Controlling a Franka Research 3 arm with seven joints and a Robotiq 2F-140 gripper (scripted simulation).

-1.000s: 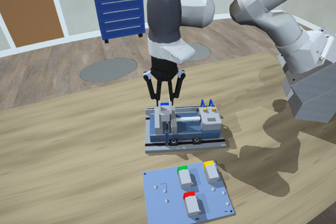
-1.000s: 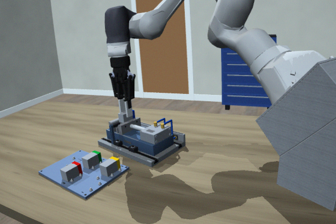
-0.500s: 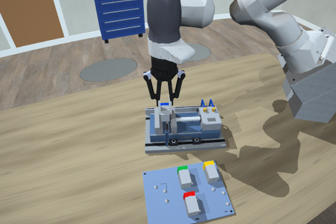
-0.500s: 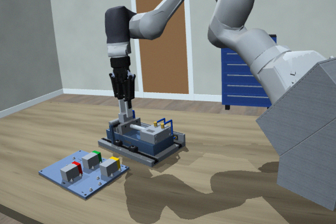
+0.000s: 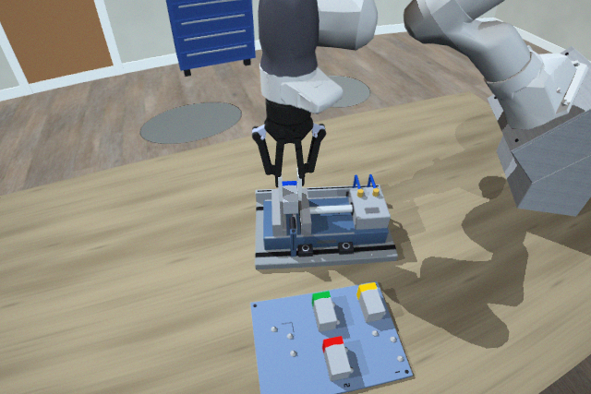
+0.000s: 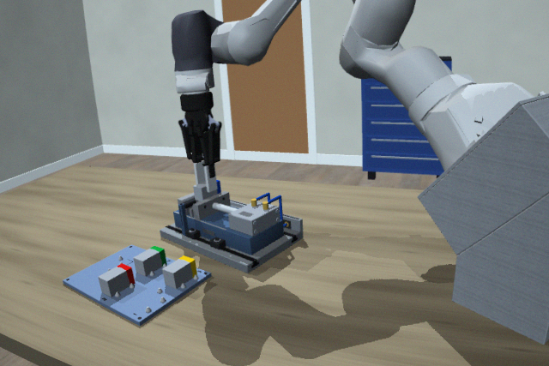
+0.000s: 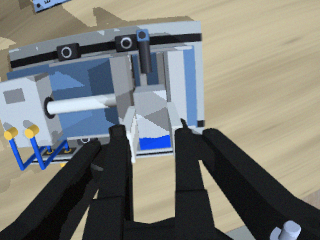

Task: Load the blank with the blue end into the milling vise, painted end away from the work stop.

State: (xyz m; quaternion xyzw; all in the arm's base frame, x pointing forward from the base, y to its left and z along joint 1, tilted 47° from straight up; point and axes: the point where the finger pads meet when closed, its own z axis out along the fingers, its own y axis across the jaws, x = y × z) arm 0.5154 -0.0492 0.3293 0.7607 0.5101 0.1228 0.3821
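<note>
The blue-ended blank is 4 cm below my hand. The rest, counted from my hand: hosed jaw block: 13 cm behind, 10 cm to the left, 6 cm below; fixed jaw: 6 cm below, 3 cm ahead; work stop rod: 5 cm to the left, 5 cm below, 3 cm ahead.
</note>
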